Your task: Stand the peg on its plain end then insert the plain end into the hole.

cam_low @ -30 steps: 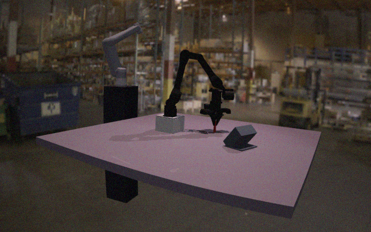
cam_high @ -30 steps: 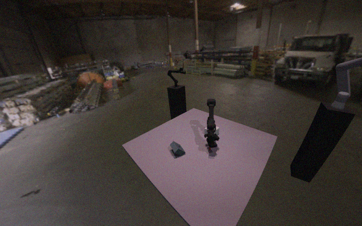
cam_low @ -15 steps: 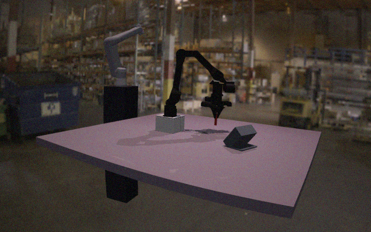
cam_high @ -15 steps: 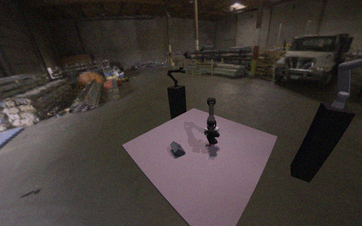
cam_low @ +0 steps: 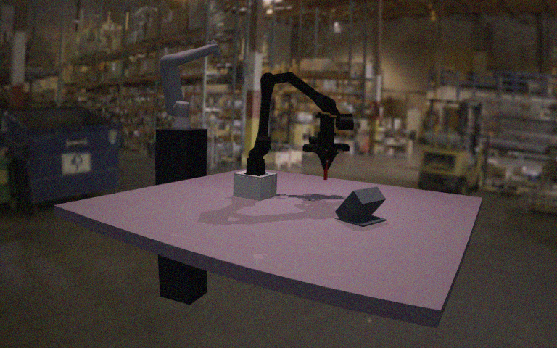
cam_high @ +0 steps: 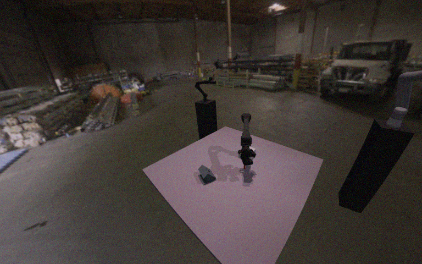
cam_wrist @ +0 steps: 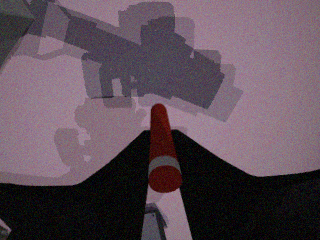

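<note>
Now: gripper tip 260 mm to the left of the sloped panel, 190 mm short of it and 70 mm above it. Also, from my gripper tip: red peg (20 mm above).
</note>
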